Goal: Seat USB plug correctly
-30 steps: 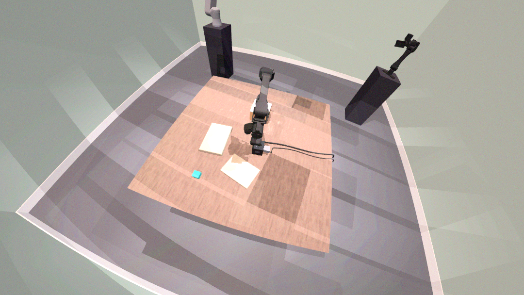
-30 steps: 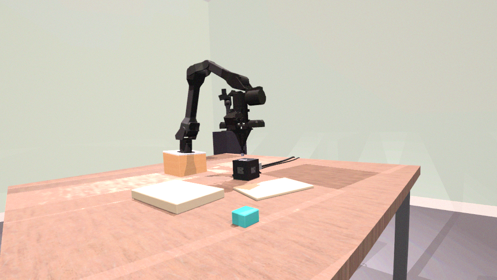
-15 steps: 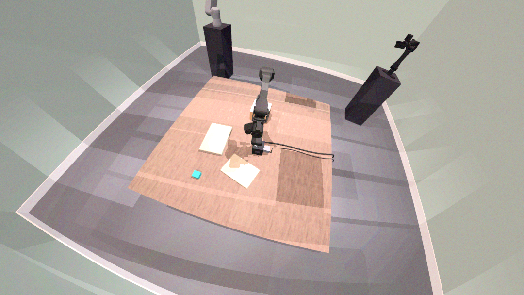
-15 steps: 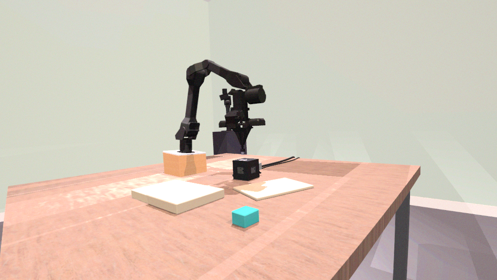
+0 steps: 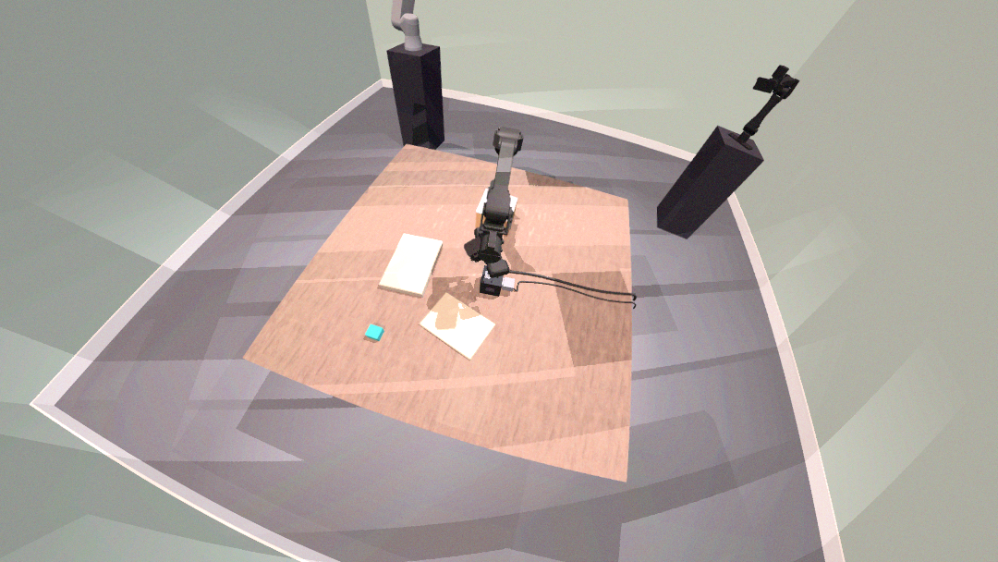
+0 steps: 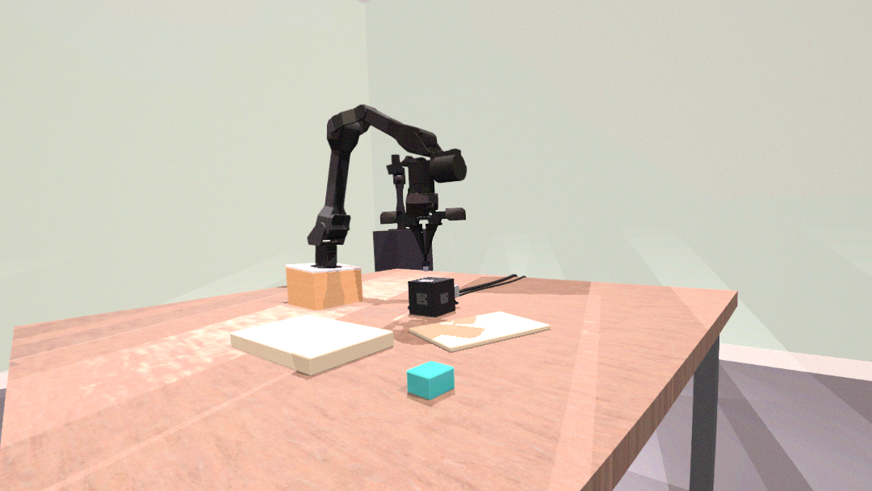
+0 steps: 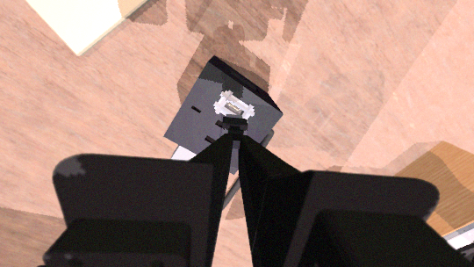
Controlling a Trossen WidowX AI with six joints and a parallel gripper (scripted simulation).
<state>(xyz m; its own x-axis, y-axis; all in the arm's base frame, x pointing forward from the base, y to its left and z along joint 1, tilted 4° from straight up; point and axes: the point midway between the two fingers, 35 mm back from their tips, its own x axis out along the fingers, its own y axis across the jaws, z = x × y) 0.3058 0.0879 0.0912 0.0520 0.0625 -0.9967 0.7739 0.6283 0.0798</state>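
The dark USB plug is 20 mm below my gripper tip. Round my gripper tip: teal block (330 mm ahead, 280 mm to the right, 120 mm below); thick white slab (30 mm ahead, 300 mm to the right, 120 mm below); thin cream board (190 mm ahead, 30 mm to the right, 130 mm below).
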